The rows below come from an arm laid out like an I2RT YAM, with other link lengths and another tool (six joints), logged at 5 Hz.
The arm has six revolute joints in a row. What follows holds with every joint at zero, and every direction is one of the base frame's. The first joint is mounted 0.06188 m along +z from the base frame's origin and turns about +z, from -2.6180 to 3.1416 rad. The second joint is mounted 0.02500 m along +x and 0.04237 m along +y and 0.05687 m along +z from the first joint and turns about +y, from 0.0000 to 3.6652 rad. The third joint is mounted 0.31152 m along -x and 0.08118 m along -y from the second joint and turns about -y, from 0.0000 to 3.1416 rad. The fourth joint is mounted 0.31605 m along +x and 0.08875 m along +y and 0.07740 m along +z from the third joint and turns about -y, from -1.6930 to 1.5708 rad. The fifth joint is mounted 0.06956 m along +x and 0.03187 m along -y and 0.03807 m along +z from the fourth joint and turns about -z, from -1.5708 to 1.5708 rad. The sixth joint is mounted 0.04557 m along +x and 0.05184 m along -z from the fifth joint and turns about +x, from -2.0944 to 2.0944 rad. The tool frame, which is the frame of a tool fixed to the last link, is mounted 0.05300 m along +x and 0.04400 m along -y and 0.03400 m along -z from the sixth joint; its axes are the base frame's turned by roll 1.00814, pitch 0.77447 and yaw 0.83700 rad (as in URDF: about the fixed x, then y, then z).
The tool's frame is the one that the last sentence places.
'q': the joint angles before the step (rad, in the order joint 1, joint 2, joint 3, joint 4, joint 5, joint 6). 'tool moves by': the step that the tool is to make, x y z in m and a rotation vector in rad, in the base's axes. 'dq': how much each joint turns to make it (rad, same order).
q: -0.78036, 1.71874, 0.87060, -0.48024, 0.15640, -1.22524
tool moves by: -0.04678, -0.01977, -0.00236, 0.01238, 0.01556, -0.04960
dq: -0.13555, -0.03704, -0.04835, 0.00429, -0.01696, -0.08526
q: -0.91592, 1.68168, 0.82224, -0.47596, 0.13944, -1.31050
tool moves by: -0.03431, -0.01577, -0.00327, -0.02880, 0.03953, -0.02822
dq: -0.09793, -0.00975, -0.03455, 0.03836, 0.03078, -0.08035
